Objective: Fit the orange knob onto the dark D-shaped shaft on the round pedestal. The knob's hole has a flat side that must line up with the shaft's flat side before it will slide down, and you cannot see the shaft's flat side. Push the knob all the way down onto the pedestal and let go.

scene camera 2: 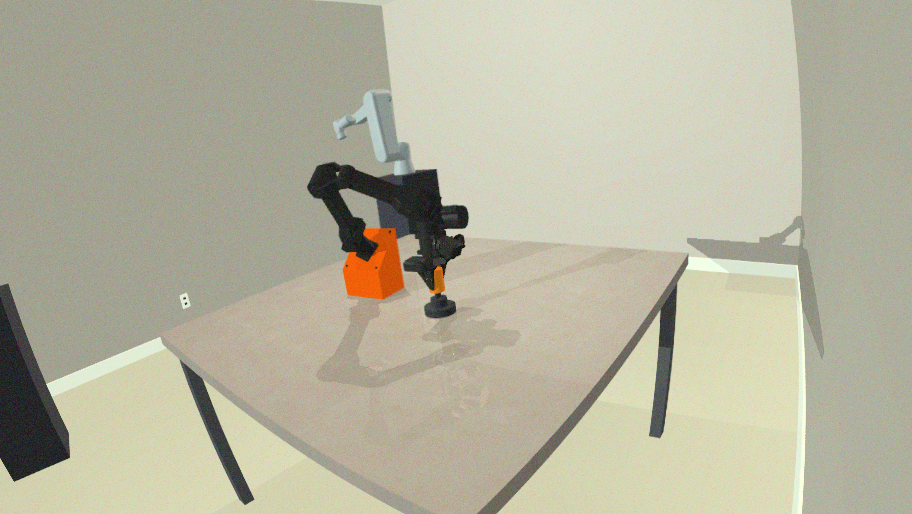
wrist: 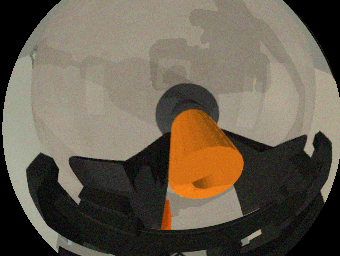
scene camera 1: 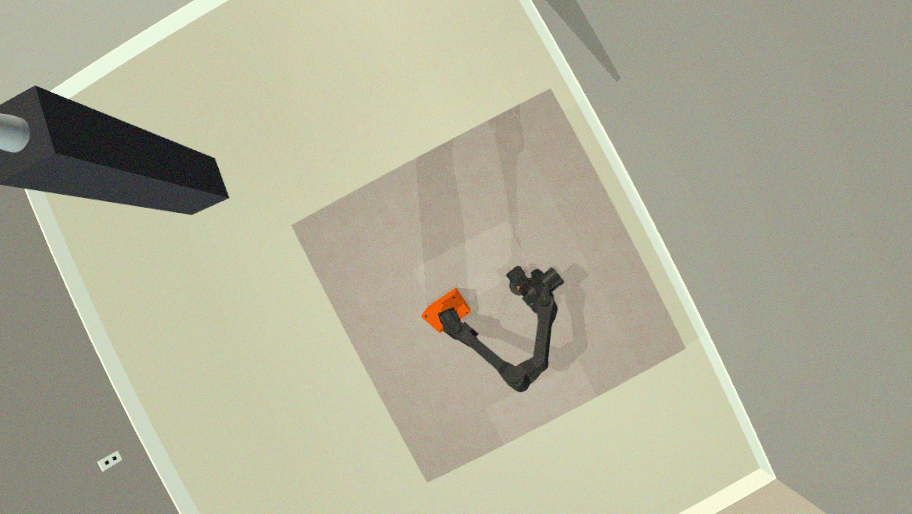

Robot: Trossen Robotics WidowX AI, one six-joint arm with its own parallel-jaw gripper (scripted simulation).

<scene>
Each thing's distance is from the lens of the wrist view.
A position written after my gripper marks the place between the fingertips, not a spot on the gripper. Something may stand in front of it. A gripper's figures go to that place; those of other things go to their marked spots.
my gripper (wrist: 194, 135): 0.10 m
orange knob (wrist: 203, 162): 0.05 m
round dark pedestal (wrist: 180, 98): 0.14 m
The marked spots on the round dark pedestal and the orange knob are 0.10 m apart.
</scene>
